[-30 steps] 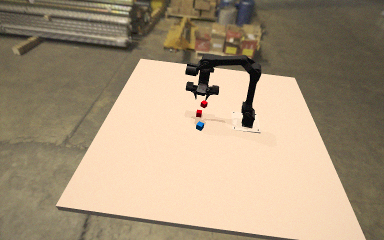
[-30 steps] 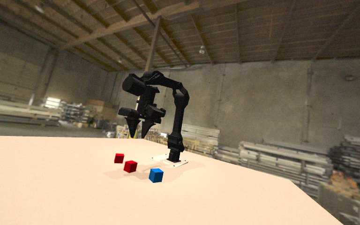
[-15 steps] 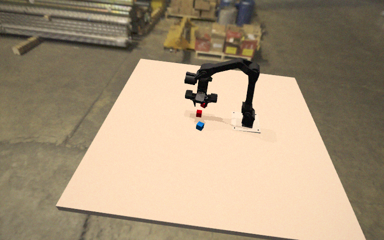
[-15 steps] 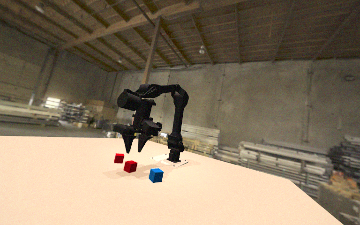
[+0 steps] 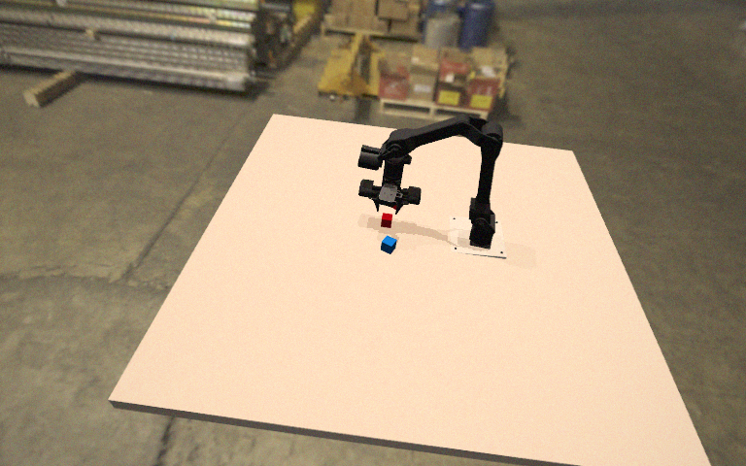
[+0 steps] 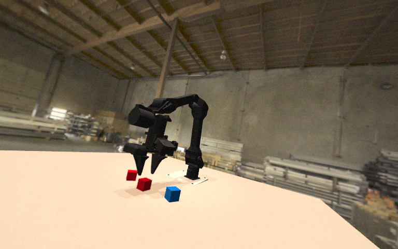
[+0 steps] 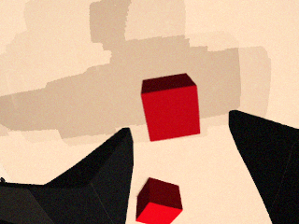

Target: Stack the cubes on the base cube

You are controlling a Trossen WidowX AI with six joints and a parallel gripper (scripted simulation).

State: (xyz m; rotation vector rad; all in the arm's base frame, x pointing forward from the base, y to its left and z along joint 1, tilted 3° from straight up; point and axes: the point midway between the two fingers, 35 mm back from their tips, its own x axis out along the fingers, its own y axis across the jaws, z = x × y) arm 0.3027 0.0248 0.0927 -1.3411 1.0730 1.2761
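The blue base cube is 4 cm behind my gripper tip, 11 cm to the left of it and 3 cm below it.
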